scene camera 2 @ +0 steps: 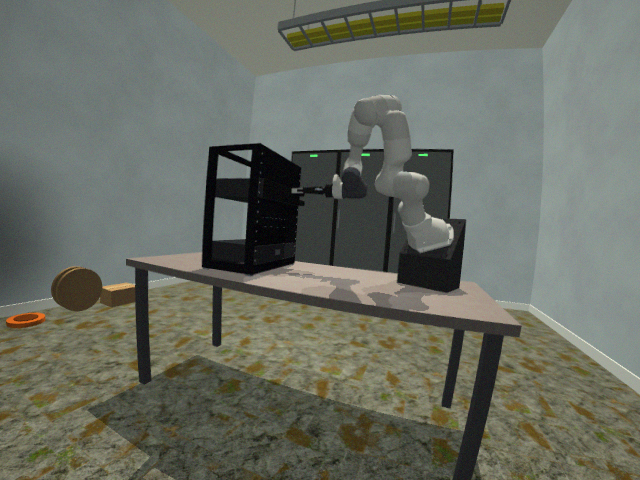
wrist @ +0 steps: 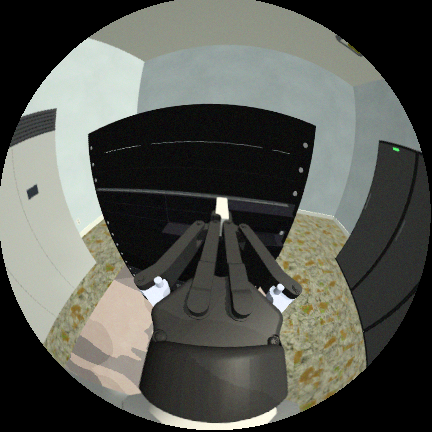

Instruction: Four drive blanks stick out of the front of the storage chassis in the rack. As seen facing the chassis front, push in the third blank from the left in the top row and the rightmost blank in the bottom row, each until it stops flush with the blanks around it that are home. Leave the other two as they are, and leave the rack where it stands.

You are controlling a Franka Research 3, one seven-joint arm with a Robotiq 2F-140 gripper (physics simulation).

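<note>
The black rack (scene camera 2: 208, 206) (wrist: 200, 122) stands upright on the table. The storage chassis (scene camera 2: 235, 189) (wrist: 132, 207) is in it, its front very dark. My gripper (scene camera 2: 296, 191) (wrist: 220, 205) is shut and empty, its pale fingertips at the top row, right of the middle in the wrist view; contact is unclear. Right of the tips, a top-row blank (wrist: 267, 209) shows faintly lighter. Below it, a bottom-row blank (wrist: 267, 237) shows at the right, and another lighter bottom-row blank (wrist: 175, 228) lies left of the fingers. A dark blank end (scene camera 2: 300, 203) juts out below the fingertips. How far each sticks out is unclear.
The table (scene camera 2: 336, 304) (wrist: 120, 320) carries the rack and the arm's black base block (scene camera 2: 429, 271). Dark cabinets (scene camera 2: 361, 222) (wrist: 385, 215) stand behind, on the right in the wrist view. A wooden box (scene camera 2: 117, 295) and an orange ring (scene camera 2: 12, 322) lie on the floor.
</note>
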